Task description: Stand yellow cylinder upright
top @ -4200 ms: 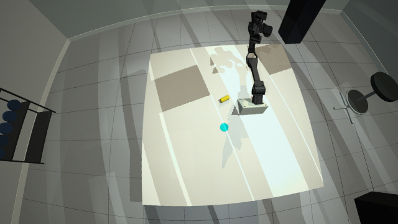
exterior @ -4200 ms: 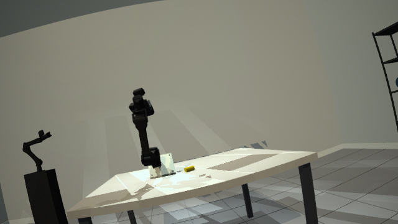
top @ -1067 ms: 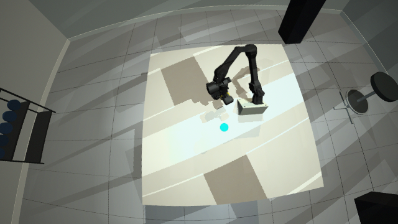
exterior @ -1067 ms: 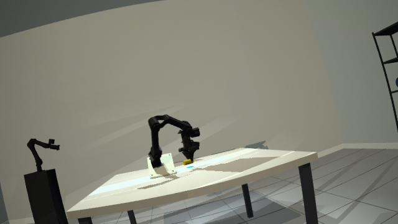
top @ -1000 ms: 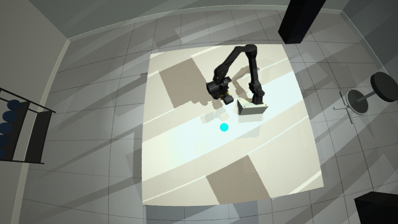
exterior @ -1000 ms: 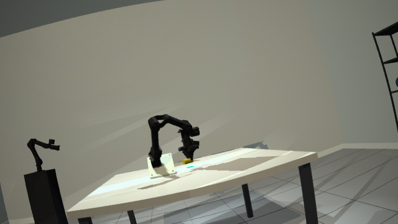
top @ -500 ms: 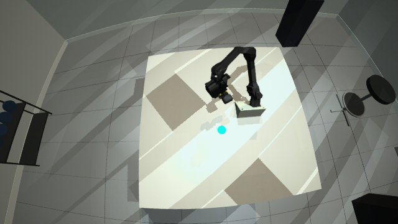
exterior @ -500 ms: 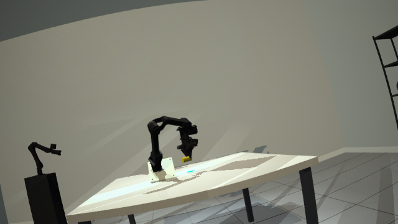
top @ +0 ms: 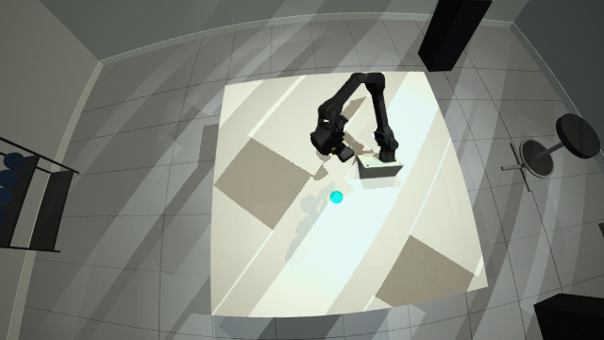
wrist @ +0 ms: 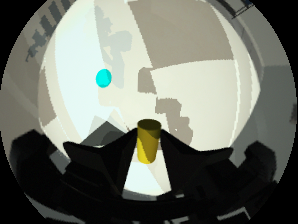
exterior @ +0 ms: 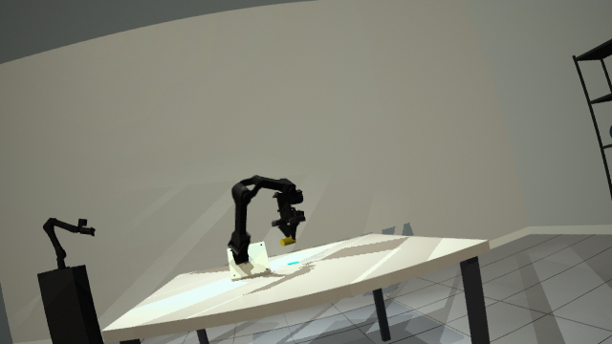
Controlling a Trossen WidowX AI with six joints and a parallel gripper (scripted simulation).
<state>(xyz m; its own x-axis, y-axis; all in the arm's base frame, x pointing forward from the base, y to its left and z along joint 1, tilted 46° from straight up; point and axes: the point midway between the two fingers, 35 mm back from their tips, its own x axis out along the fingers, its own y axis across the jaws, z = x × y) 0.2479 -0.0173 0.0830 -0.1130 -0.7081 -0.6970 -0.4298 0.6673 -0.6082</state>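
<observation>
The cyan circle is 1 cm ahead of my gripper tip, 17 cm to the left of it and 13 cm below it. Also, from my gripper tip: yellow tall cylinder (2 cm behind, 1 cm to the right).
</observation>
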